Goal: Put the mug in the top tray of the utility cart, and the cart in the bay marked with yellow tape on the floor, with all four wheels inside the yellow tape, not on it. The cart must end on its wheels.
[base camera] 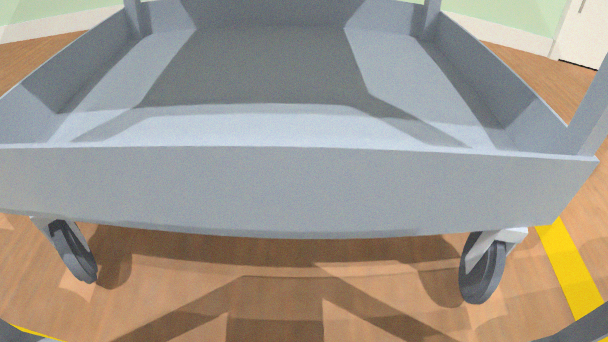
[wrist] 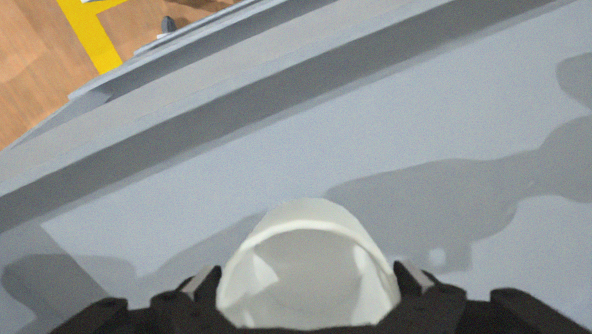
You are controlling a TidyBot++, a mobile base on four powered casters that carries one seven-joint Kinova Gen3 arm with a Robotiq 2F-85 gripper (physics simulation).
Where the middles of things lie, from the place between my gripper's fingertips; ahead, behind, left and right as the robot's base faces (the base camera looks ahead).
The white mug [wrist: 308, 258] lies 3 cm ahead of my hand, 1 cm to the right of it and 1 cm below it.
